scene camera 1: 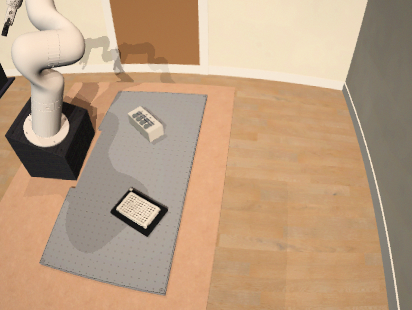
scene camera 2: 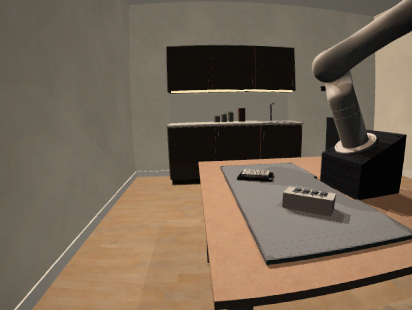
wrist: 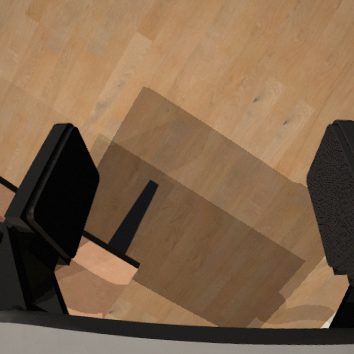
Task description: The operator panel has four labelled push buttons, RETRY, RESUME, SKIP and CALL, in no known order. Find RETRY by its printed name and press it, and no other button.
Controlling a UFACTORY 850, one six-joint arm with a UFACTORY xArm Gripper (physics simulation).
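Note:
The operator panel (scene camera 1: 146,124) (scene camera 2: 309,201) is a pale box with a row of dark buttons on its top. It stands on the grey perforated mat, towards the door end in scene camera 1. Its printed names are too small to read, so I cannot tell which button is RETRY. My gripper (wrist: 198,149) is open and empty in the wrist view, over the floor and a table corner; the panel does not show in that view. In scene camera 1 the gripper (scene camera 1: 5,33) is at the top left, high up and well away from the panel.
A black tray (scene camera 1: 116,212) holding a white perforated plate (scene camera 1: 138,208) lies on the grey mat (scene camera 1: 107,267) (scene camera 2: 280,250). The arm stands on a black pedestal (scene camera 1: 47,162) (scene camera 2: 345,175) beside the mat. A table corner (wrist: 105,265) and dark table leg (wrist: 134,217) show below the gripper.

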